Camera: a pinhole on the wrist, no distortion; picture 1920 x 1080 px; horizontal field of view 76.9 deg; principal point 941.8 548.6 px. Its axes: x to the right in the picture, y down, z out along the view. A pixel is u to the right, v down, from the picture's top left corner.
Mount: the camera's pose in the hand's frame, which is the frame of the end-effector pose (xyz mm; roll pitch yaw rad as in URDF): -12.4 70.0 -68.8 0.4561 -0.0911 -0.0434
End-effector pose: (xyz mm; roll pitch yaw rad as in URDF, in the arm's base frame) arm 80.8 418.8 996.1 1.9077 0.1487 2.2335
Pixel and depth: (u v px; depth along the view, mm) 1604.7 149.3 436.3
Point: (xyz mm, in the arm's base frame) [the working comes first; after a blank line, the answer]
In the camera's frame: 239.2 -144.1 436.3

141.4 630.6 634.8
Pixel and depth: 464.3 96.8 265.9
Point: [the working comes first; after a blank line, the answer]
In the camera's frame: -105.0 -99.4 265.9

234.9 328.6 857.4
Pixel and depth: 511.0 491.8 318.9
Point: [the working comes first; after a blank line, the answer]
In the camera's frame: -113.6 -15.0 318.9

317.5 379.7 881.7
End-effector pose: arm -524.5 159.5 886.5 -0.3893 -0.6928 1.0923
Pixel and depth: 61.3 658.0 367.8
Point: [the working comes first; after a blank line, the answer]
In the camera's frame: -267.9 33.3 367.8

-754.0 -175.3 877.2
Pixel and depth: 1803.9 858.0 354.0
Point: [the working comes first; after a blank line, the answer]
In the camera's frame: 252.4 90.6 354.0

-631.7 180.6 1241.2
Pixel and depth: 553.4 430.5 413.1
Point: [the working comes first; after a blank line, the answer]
In the camera's frame: -132.7 -40.4 413.1

-655.3 -152.6 1001.6
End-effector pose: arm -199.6 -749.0 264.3 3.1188 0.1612 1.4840
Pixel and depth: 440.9 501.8 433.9
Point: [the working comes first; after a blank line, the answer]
In the camera's frame: -179.8 -16.8 433.9

-343.4 -1017.3 7.7
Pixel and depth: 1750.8 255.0 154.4
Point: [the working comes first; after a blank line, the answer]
In the camera's frame: 103.3 -37.5 154.4

-228.1 -682.5 190.1
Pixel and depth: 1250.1 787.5 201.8
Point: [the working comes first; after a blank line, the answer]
In the camera's frame: 51.5 39.9 201.8

-181.4 -753.8 129.7
